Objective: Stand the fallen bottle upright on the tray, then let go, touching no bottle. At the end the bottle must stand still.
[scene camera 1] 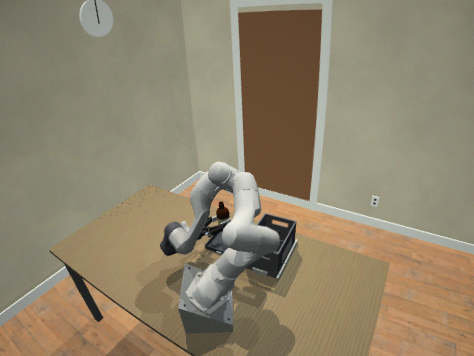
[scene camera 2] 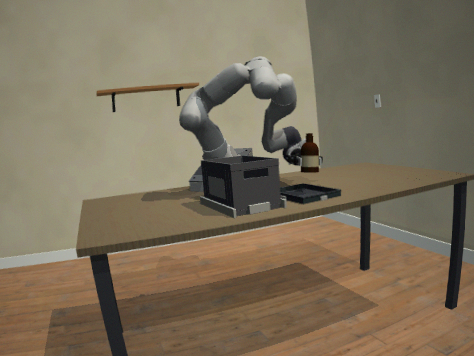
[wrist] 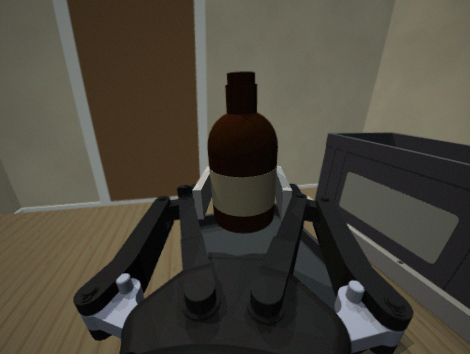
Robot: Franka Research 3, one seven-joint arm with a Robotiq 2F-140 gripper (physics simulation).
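Note:
A brown bottle [scene camera 1: 222,212] [scene camera 2: 310,149] [wrist: 242,150] with a cream label is upright, its neck up. My gripper [scene camera 2: 311,161] [wrist: 243,177] is shut on it, one pale finger pad on each side of the label. The bottle is held in the air: in the scene camera 2 view its base is above the tray [scene camera 2: 334,193], with a gap between them. The dark, shallow tray also shows in the scene camera 1 view [scene camera 1: 214,245], partly behind the arm, and in the wrist view behind and below the bottle.
A tall dark crate [scene camera 1: 289,240] [scene camera 2: 255,187] [wrist: 400,200] stands beside the tray, on the right in the wrist view, on a pale base frame. Its walls rise well above the tray's rim. The wooden table [scene camera 1: 330,280] [scene camera 2: 140,215] carries both and the arm's base.

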